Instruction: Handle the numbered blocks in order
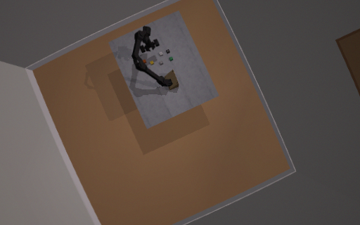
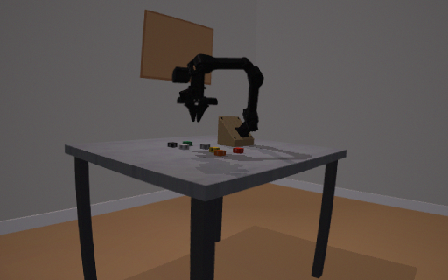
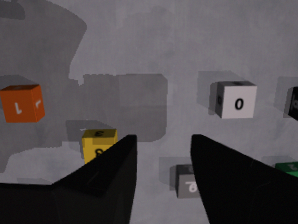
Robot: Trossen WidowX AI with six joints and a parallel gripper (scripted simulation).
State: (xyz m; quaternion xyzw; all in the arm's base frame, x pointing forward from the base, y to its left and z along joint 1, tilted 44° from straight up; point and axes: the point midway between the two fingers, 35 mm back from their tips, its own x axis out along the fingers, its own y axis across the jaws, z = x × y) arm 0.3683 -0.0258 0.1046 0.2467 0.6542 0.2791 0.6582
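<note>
Now: the orange block 20 mm behind my gripper tip, 120 mm to the left of it and 110 mm below it. From my gripper tip the other things lie so: yellow block 70 mm behind, 50 mm to the left, 110 mm below; white block 10 mm behind, 80 mm to the right, 110 mm below; grey block 110 mm behind, 50 mm to the right, 110 mm below.
</note>
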